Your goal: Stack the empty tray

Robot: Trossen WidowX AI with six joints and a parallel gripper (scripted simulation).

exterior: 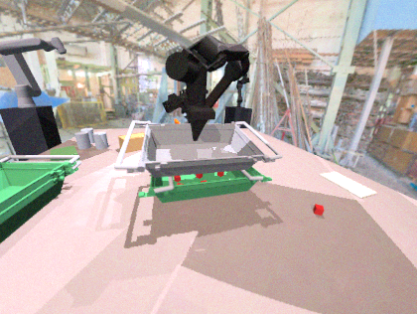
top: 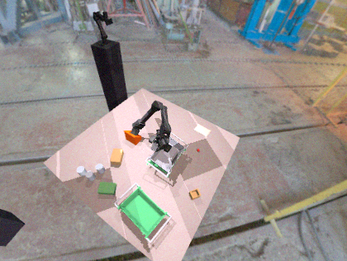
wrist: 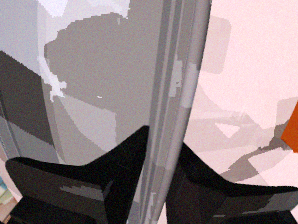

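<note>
Right now my gripper tip is 8 cm short of the grey tray, 1 cm to the left of it and 1 cm below it. Also, from my gripper tip: tan block 31 cm behind, 19 cm to the right, 8 cm below; small brown box 40 cm ahead, 19 cm to the right, 9 cm below; red block 29 cm ahead, 21 cm to the left, 10 cm below.
</note>
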